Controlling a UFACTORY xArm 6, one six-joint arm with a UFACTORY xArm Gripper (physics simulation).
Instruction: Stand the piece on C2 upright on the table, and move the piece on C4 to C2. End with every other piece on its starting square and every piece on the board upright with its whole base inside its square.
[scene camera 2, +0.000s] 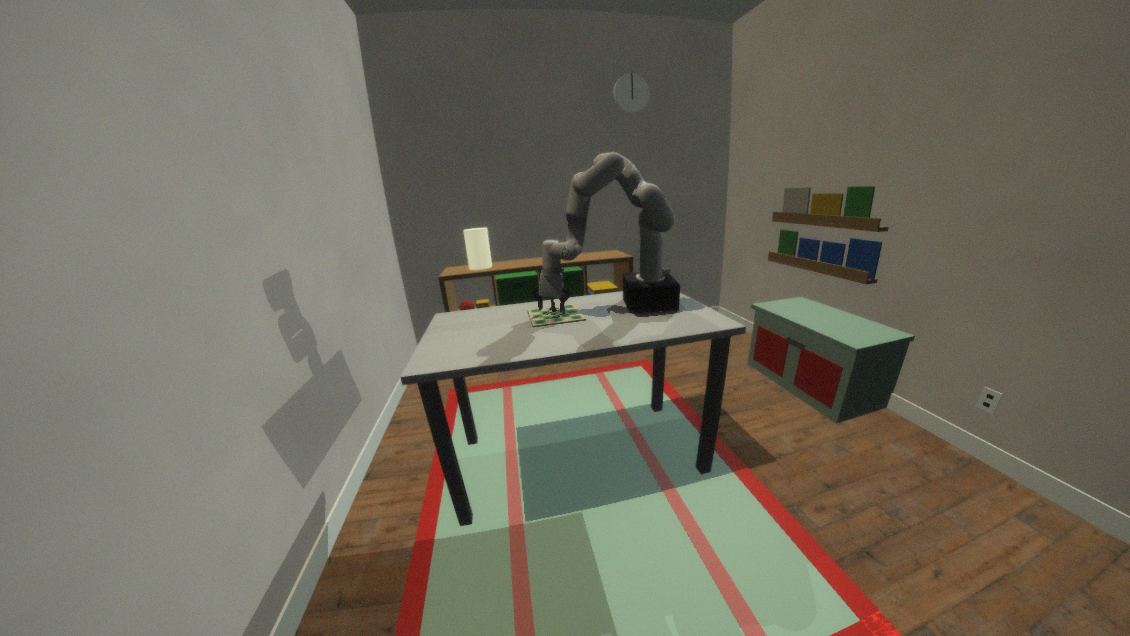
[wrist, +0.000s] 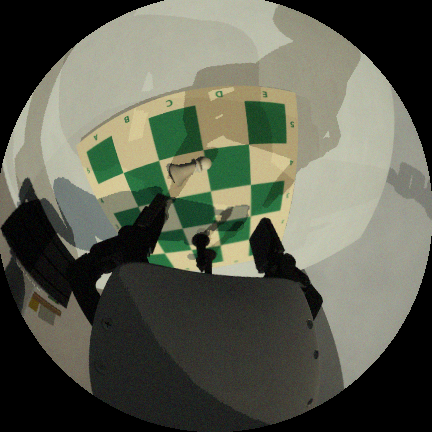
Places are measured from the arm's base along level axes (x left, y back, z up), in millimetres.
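Pixels of known places: gripper, fingertip midpoint: (scene camera 2: 551, 310) (wrist: 212, 219); arm's base, link origin: (scene camera 2: 650, 278).
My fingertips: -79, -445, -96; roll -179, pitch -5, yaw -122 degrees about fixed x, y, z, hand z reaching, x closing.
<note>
Ahead of a thing's pixels: the offset from my fingertips to its middle, as dx, dy, dz. "pt": to the spot under its first point. Level surfaces: height alone.
The checked green and cream board @[pt +70, -95, -19] (scene camera 2: 534, 323) (wrist: 292, 142) lies on the table. In the wrist view, a pale piece @[+45, +2, -12] (wrist: 184, 171) lies on its side on C4, its head reaching the D4 edge. A dark piece @[-40, +26, +3] (wrist: 201, 241) appears to stand upright on C2; its upper part is hidden by the gripper housing. Another dark rounded shape overlaps it below, and I cannot tell whether it is a separate piece. My gripper (scene camera 2: 551, 308) (wrist: 212, 219) is open and empty over the board, with the C2 piece between the spread fingers but not gripped. A dark shape near B3 is partly hidden by the left finger.
The table @[dz -24] (scene camera 2: 624, 335) carries the robot's black base block (scene camera 2: 650, 293) to the right of the board. Shadows of the arm and gripper cross the board and table. A low shelf unit with a lit lamp (scene camera 2: 477, 248) stands behind the table.
</note>
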